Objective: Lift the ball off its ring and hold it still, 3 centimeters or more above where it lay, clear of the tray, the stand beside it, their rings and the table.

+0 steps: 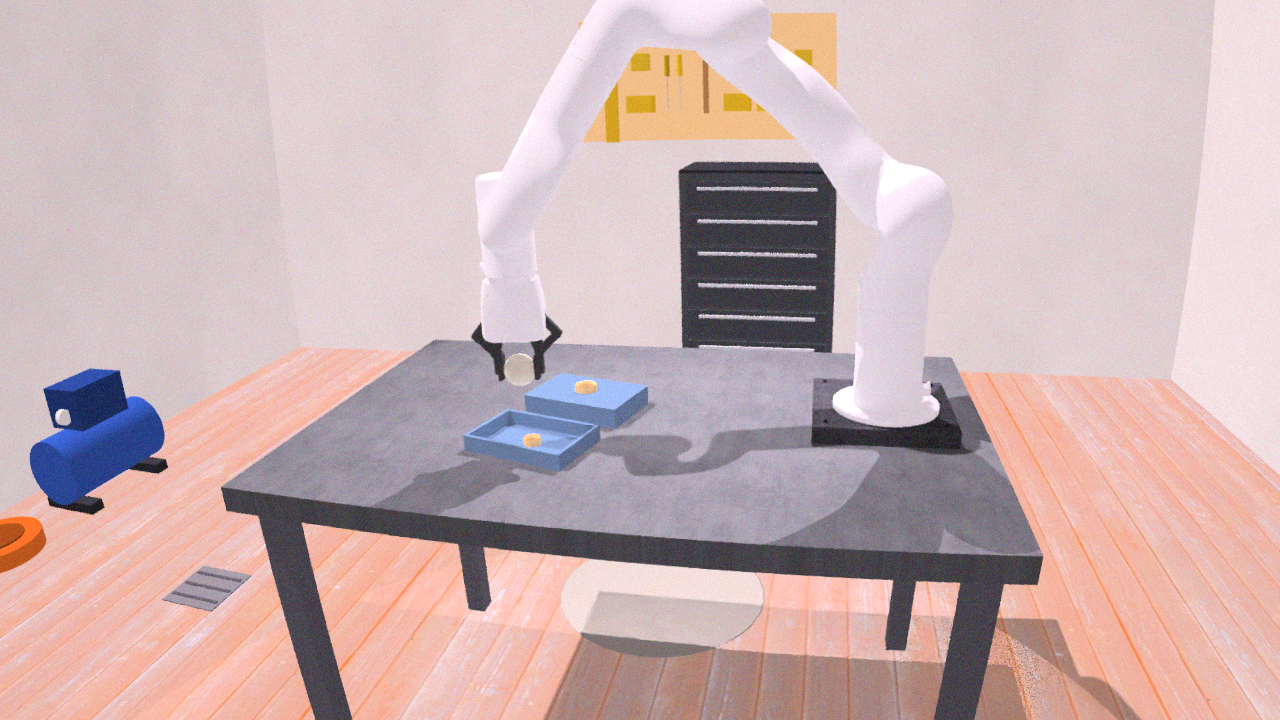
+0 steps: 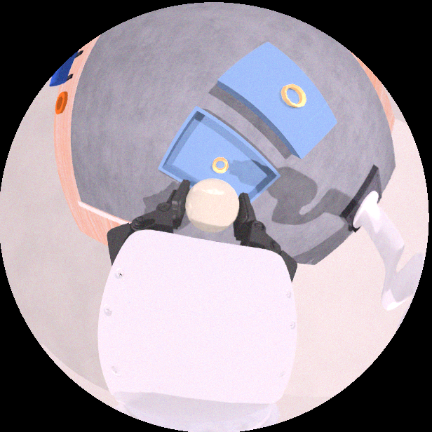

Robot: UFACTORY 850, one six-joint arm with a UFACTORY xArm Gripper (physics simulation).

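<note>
A cream ball [image 1: 519, 368] [image 2: 212, 205] is held between the two black fingers of my gripper [image 1: 520, 370] [image 2: 212, 196], which is shut on it. The ball hangs in the air, apart from the blue tray [image 1: 510, 451] [image 2: 178, 141] below. A small yellow ring [image 1: 531, 440] [image 2: 214, 169] lies bare on the tray's floor. The blue stand [image 1: 572, 407] [image 2: 260, 82] is beside the tray, with another yellow ring [image 1: 585, 386] [image 2: 302, 101] on its top. The ball is apart from the stand and both rings.
The grey table [image 1: 716, 501] [image 2: 135, 75] bears the tray, the stand and the arm's dark base plate [image 1: 886, 436] at the right. A dark drawer cabinet [image 1: 757, 237] stands behind the table. A blue machine [image 1: 98, 452] is on the floor at the left.
</note>
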